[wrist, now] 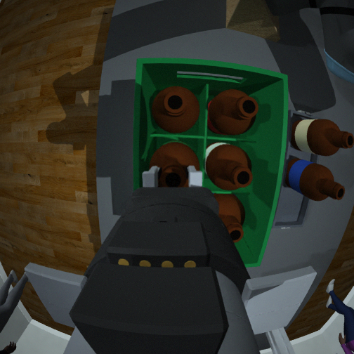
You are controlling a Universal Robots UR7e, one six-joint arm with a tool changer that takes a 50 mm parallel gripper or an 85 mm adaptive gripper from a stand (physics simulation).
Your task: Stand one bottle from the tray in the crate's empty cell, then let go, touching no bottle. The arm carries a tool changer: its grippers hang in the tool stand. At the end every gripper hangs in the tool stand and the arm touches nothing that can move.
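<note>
I am looking at a brown bottle (173, 156), and I see a brown bottle (175, 109) as well.
</note>
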